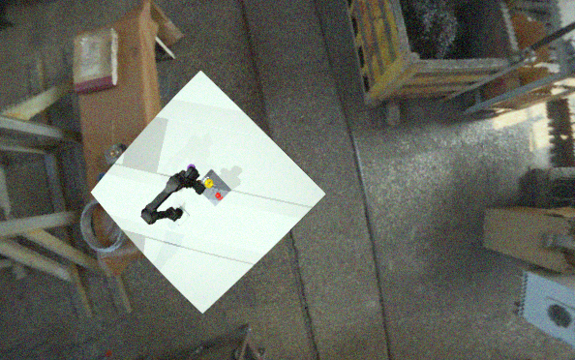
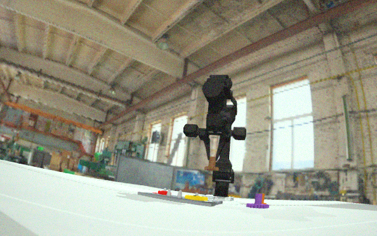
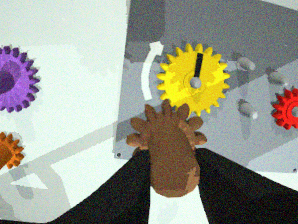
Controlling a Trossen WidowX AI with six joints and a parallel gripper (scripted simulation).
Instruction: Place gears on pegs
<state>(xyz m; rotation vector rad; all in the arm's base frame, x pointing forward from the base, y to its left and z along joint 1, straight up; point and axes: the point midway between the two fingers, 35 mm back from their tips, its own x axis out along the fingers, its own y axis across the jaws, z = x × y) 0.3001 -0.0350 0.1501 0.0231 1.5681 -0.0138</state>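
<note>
Right now my gripper tip is 2 cm past the red gear, 14 cm to the left of it and 11 cm above it. Round my gripper tip: brown gear 1 cm below; board 7 cm to the right, 13 cm below; yellow gear 1 cm ahead, 3 cm to the right, 11 cm below.
</note>
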